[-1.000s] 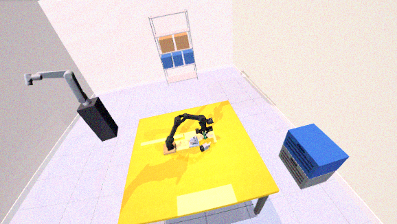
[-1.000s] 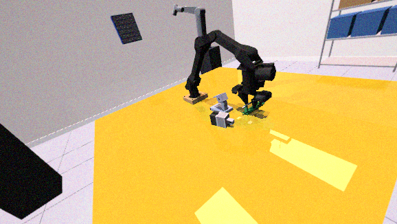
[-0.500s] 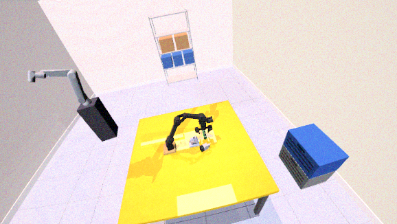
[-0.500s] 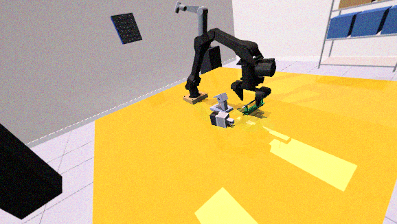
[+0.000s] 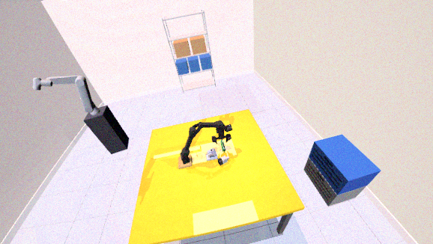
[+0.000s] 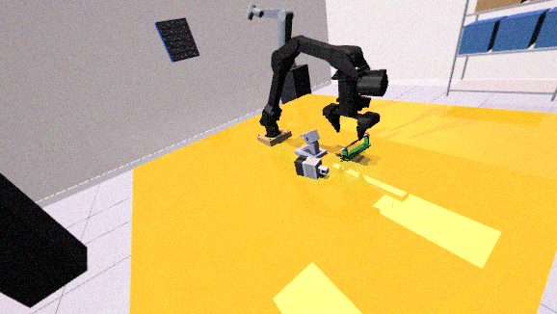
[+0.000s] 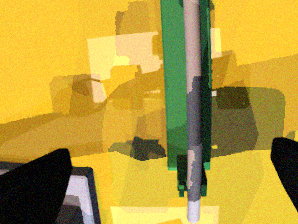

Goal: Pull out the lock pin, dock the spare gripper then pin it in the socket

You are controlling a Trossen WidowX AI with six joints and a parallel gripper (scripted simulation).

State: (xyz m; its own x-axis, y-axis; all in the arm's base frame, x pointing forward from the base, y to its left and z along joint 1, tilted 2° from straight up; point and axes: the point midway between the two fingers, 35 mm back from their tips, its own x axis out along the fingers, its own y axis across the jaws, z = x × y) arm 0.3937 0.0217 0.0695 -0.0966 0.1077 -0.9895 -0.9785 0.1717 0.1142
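Now: gripper tip 1 cm short of the green cradle, 2 cm to the right of it and 5 cm above it. The rest, counted from my gripper tip: spare gripper 4 cm behind, 17 cm to the right, 4 cm below; then mount 12 cm behind, 6 cm to the right, 2 cm below.
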